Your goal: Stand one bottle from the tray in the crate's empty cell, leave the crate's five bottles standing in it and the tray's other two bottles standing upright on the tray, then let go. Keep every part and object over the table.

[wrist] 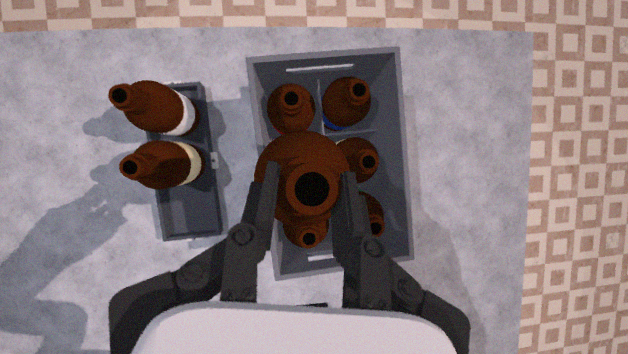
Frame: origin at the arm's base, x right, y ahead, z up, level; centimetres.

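Where they show: gripper, between the fingertips: (307, 183).
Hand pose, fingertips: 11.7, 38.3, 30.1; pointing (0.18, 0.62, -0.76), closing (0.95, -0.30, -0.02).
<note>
After its pixels a point has its place, as x, y, z.
My gripper (307, 183) {11.7, 38.3, 30.1} is shut on a brown bottle (305, 150) {12.0, 40.2, 28.7}, which it holds neck toward the camera over the left middle part of the grey crate (407, 150) {25.6, 38.1, 15.0}. The held bottle hides the cell under it and its own base. Five brown bottles stand in the crate: one back left (291, 107) {12.1, 45.8, 13.8}, one back right (347, 102) {19.6, 45.7, 12.2}, one middle right (361, 160) {19.8, 37.8, 13.8}, one front right (372, 217) {20.4, 29.8, 13.2}, partly behind the finger, and one front left (307, 235) {11.2, 29.4, 13.9}, partly behind the held bottle. Two brown bottles (155, 107) {-5.9, 49.6, 9.7} (165, 164) {-6.4, 41.8, 9.6} stand on the tray (192, 212) {-9.3, 32.6, -1.9} at the left.
The table top (470, 125) {48.8, 39.8, -2.5} is pale and mottled. Its back edge runs behind the crate and its right edge lies to the right of the crate, with patterned floor (575, 175) beyond. Bare table lies between tray and crate. Shadows fall over the table's left part.
</note>
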